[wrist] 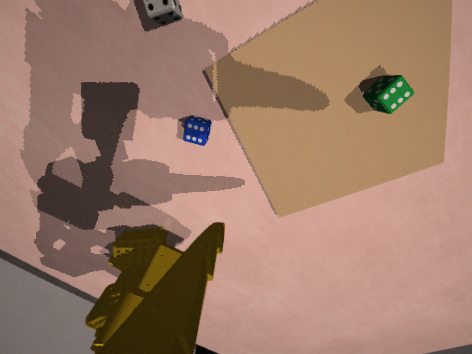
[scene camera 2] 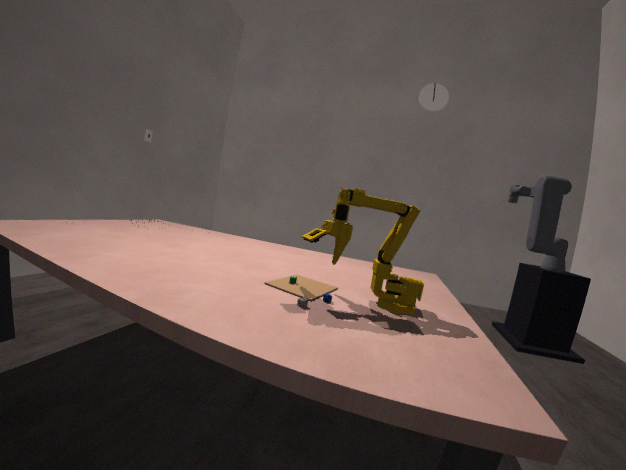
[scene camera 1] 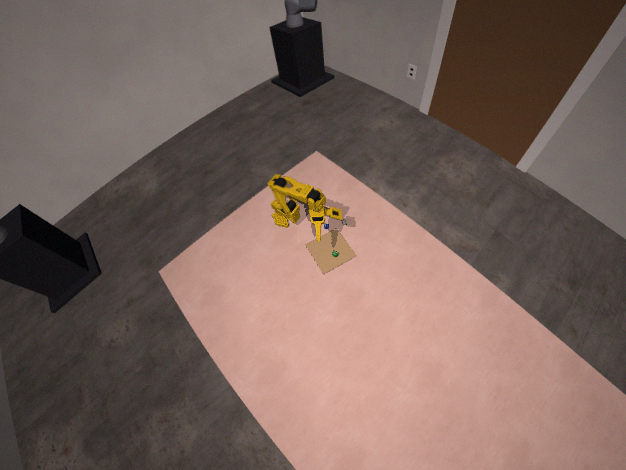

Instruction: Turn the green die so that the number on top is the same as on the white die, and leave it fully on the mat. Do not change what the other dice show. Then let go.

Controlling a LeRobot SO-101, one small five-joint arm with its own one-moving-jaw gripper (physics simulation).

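Pixels of known places: hand at its tool point: [wrist: 223, 234] [scene camera 2: 333, 262] [scene camera 1: 319, 222]; arm's base at its link origin: [wrist: 170, 250] [scene camera 2: 388, 303] [scene camera 1: 289, 219].
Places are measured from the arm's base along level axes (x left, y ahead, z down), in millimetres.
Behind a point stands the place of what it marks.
Observation:
The green die [scene camera 1: 335, 253] @(y 248, x 18, z -20 mm) [scene camera 2: 293, 279] @(y 244, x 26, z -16 mm) [wrist: 396, 94] @(y 247, x 19, z -20 mm) rests fully on the tan mat [scene camera 1: 323, 265] @(y 247, x -42, z -4 mm) [scene camera 2: 318, 287] @(y 180, x 7, z -4 mm) [wrist: 325, 165] @(y 195, x -8, z -4 mm). Its bright upper face shows six white pips in the wrist view; its other visible faces are dark. The white die [scene camera 1: 344, 221] @(y 174, x 141, z -16 mm) [scene camera 2: 302, 303] @(y 171, x 152, z -10 mm) [wrist: 164, 11] @(y 172, x 135, z -16 mm) lies off the mat. The wrist view cuts it off, so I cannot tell its full top number. My gripper [scene camera 1: 330, 227] @(y 143, x 45, z -85 mm) [scene camera 2: 320, 250] is open and empty, high above the table and apart from the green die. One notched jaw shows in the wrist view; the moving jaw is outside it.
A blue die [scene camera 1: 326, 226] @(y 140, x 76, z -16 mm) [scene camera 2: 327, 298] @(y 135, x 87, z -10 mm) [wrist: 197, 131] @(y 139, x 79, z -16 mm) lies beside the mat, near its corner, with six pips on one visible face. The pink table [scene camera 1: 374, 328] @(y 531, x -77, z 0 mm) [scene camera 2: 202, 283] @(y 408, x 177, z 0 mm) [wrist: 360, 260] @(y 172, x -153, z 0 mm) carries the mat, dice and arm base. Arm shadows fall around the white and blue dice.

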